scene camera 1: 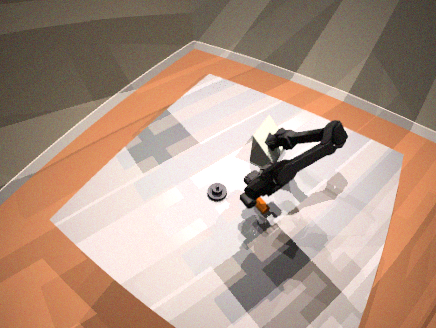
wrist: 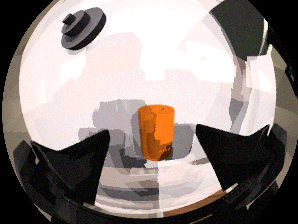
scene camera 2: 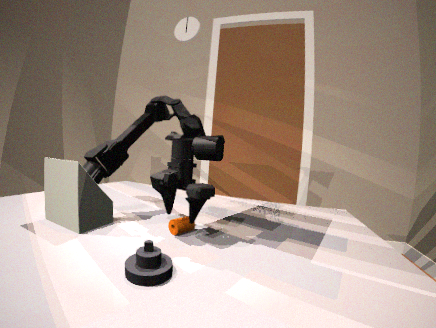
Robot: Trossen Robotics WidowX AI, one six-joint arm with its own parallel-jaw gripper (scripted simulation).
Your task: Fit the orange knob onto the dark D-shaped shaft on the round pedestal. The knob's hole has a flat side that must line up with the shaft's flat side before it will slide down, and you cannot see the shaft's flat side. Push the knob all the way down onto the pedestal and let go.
Path:
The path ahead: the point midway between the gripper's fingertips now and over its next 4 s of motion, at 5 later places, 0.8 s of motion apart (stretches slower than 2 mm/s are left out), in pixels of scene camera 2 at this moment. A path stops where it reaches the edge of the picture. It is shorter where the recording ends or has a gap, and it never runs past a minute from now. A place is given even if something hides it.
My gripper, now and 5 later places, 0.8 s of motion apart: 179, 218; 178, 229; 177, 228; 180, 222; 184, 217; 188, 214

